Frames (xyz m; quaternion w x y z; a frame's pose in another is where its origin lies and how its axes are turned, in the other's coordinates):
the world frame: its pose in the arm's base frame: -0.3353 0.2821 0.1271 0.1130 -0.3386 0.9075 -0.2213
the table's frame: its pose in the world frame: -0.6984 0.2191 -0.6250 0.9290 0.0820 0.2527 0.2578
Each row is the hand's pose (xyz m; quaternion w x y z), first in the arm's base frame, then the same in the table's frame.
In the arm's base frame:
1: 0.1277 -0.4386 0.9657 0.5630 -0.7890 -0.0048 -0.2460
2: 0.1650 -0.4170 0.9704 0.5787 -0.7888 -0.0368 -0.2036
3: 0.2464 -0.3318 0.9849 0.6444 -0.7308 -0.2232 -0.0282
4: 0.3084 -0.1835 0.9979 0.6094 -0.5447 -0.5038 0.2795
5: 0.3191 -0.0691 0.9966 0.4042 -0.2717 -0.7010 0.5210
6: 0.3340 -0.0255 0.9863 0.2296 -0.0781 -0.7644 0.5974
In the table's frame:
1: -0.2532 -1.4287 0.6803 0.0682 0.2729 -0.7911 -0.5432
2: -0.2900 -1.4171 0.6606 0.0232 0.2440 -0.8052 -0.5399
3: -0.3701 -1.3649 0.5902 0.2147 -0.1404 0.8429 0.4730
4: -0.4311 -1.2619 0.4822 0.5837 0.0625 0.7409 0.3262
5: -0.4421 -1.1732 0.4099 0.8465 0.2373 0.4520 0.1510
6: -0.4580 -1.1338 0.3893 0.9280 0.2982 0.2213 0.0316

